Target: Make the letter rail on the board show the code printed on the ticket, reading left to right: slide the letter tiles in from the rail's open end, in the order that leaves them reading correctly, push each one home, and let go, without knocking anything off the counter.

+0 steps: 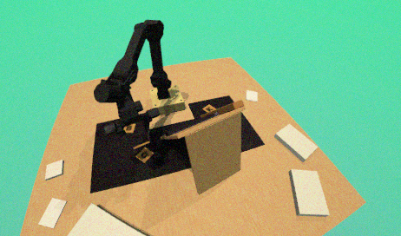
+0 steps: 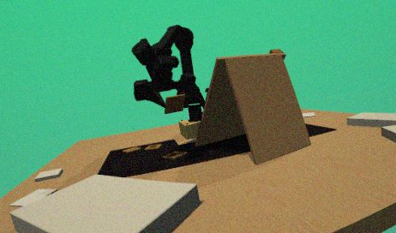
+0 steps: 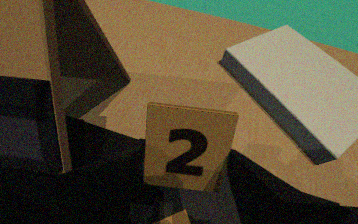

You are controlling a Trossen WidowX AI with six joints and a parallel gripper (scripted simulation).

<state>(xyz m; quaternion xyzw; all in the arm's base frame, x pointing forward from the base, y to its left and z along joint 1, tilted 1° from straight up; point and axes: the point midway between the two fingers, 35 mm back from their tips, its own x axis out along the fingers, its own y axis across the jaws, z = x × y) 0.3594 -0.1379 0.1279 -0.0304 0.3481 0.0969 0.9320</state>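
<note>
My gripper tip is now 150 mm to the right of the white ticket, 90 mm past it and 70 mm above it. From my gripper tip the other things lie so: black mat (180 mm behind, 160 mm below, 130 mm to the left).
</note>
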